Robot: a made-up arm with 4 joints.
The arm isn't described. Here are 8 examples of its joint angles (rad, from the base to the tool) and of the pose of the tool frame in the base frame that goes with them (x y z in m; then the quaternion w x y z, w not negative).
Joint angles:
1: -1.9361 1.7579 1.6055 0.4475
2: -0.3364 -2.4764 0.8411 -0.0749
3: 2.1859 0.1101 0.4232 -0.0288
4: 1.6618 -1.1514 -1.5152 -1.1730
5: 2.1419 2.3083 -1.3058 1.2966
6: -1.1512 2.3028 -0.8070 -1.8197
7: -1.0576 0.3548 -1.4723 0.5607
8: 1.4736 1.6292 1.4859 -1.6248
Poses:
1: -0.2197 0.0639 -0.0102 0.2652 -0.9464 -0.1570 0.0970
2: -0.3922 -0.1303 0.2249 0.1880 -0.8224 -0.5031 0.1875
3: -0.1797 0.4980 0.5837 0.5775 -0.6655 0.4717 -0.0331
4: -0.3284 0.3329 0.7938 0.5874 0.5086 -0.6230 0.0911
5: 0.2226 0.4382 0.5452 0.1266 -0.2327 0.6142 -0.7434
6: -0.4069 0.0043 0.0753 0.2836 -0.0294 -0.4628 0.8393
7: -0.3933 0.4010 0.0774 0.9493 -0.0588 -0.0632 -0.3021
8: -0.0548 0.4183 0.7565 0.8661 -0.1870 0.3143 -0.3409
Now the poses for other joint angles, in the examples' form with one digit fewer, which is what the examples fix.
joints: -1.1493 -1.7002 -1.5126 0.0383
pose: -0.172 0.120 -0.123 0.377 -0.481 0.194 -0.767
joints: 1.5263 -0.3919 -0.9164 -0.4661
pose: -0.394 0.391 0.752 0.068 -0.681 0.723 0.098
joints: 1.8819 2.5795 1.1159 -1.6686
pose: 0.130 0.338 0.765 0.721 0.082 0.375 -0.577
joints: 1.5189 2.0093 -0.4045 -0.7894
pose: 0.021 0.398 0.831 0.641 0.306 0.667 -0.225
